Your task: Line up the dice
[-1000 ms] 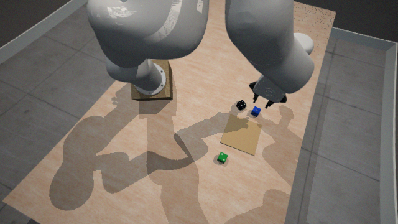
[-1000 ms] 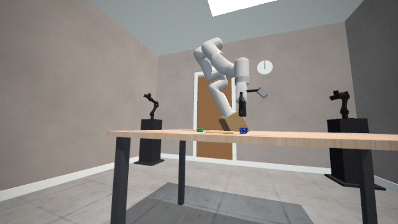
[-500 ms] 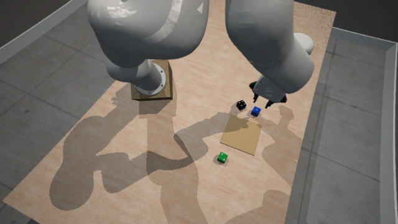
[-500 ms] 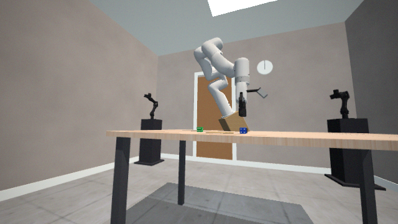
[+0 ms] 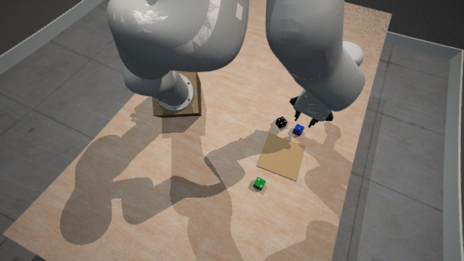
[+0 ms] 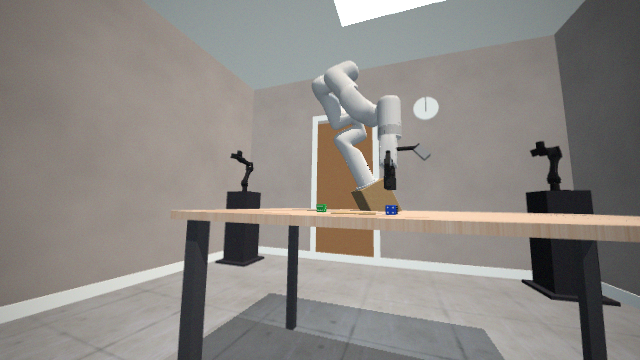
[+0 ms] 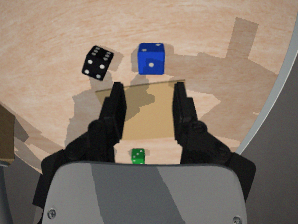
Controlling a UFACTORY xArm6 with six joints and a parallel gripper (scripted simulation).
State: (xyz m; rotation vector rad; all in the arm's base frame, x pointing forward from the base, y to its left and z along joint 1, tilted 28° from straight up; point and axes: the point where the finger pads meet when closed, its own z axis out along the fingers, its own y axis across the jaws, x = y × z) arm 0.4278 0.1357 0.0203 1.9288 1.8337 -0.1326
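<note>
The blue die is 8 cm below my hand. Round my hand: tan mat: 2 cm behind, 12 cm to the right, 10 cm below; then green die: 6 cm behind, 25 cm to the right, 8 cm below; then black die: 7 cm behind, 8 cm below.
</note>
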